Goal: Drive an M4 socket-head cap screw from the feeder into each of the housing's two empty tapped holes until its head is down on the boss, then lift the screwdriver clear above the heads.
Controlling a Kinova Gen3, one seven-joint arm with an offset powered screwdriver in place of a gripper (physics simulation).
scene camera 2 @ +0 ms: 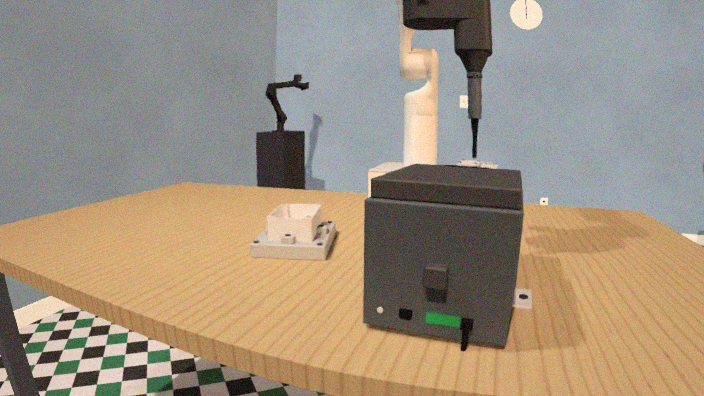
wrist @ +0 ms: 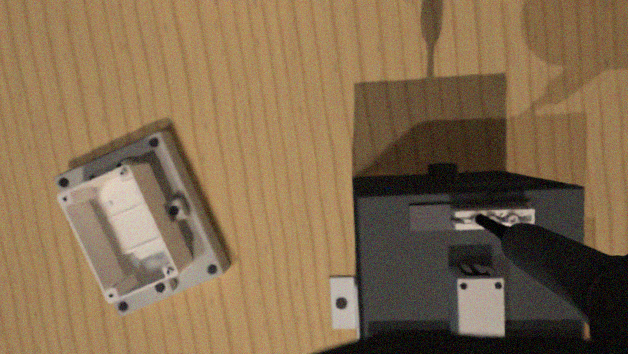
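Observation:
My screwdriver (scene camera 2: pixel 474 156) (wrist: pixel 481 219) is upright, its bit tip over the pale rail (wrist: pixel 528 214) on top of the dark screw feeder (scene camera 2: pixel 400 260) (wrist: pixel 400 270). A small gap seems to show below the tip in the scene view. Whether a screw sits on the bit cannot be told. A screw (wrist: pixel 512 219) lies in the rail right of the tip; shapes nearer the bit are blurred. The white open-topped housing (scene camera 2: pixel 292 226) (wrist: pixel 90 240) sits in a grey fixture (scene camera 2: pixel 290 251) (wrist: pixel 197 240) left of the feeder. Its corners show small dark holes, too blurred to tell which hold screws.
A small plate with a dark hole (scene camera 2: pixel 523 298) (wrist: pixel 342 302) projects from the feeder's side. A white plate (wrist: pixel 481 307) is on the feeder near the rail. A black cable (scene camera 2: pixel 465 340) hangs at its back. Another small dark arm (scene camera 2: pixel 280 105) stands on a black pedestal (scene camera 2: pixel 280 160) beyond the table.

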